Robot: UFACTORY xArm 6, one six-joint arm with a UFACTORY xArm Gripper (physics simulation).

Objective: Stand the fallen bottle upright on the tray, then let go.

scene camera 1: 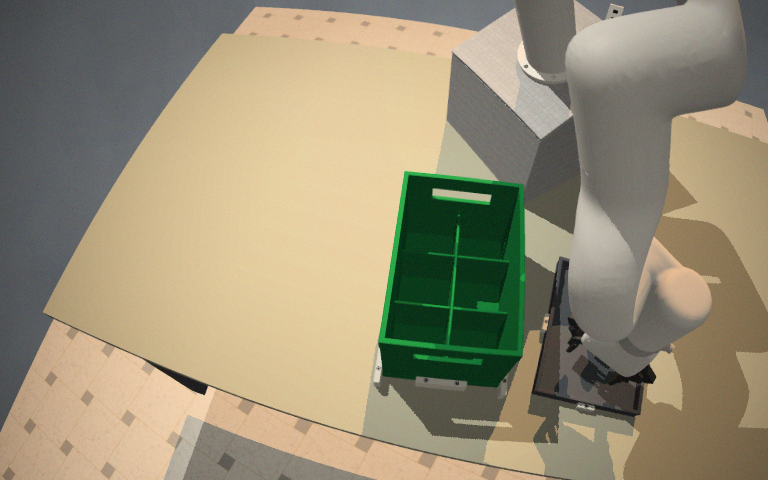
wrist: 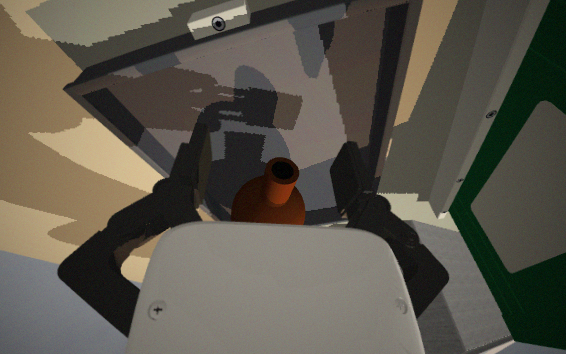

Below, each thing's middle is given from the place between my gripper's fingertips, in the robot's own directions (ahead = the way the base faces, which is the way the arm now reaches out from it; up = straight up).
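Labels:
Brown bottle (wrist: 272, 198): 60 mm to the left of my hand, 90 mm behind it.

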